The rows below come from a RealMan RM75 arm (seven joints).
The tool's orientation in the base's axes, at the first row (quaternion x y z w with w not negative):
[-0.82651, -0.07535, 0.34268, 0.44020]
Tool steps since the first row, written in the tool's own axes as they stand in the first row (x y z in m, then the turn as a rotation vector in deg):
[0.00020, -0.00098, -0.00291, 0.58, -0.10, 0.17]
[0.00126, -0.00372, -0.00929, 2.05, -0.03, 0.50]
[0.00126, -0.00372, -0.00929, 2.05, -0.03, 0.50]
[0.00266, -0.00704, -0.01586, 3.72, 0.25, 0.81]
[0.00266, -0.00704, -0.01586, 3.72, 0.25, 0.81]
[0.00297, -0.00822, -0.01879, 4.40, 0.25, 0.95]
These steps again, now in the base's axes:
[0.00217, -0.00129, 0.00176, 0.35, 0.42, -0.28]
[0.00749, -0.00351, 0.00578, 1.23, 1.23, -1.19]
[0.00749, -0.00351, 0.00578, 1.23, 1.23, -1.19]
[0.01329, -0.00536, 0.01014, 2.25, 1.98, -2.36]
[0.01329, -0.00536, 0.01014, 2.25, 1.98, -2.36]
[0.01559, -0.00650, 0.01202, 2.67, 2.37, -2.75]

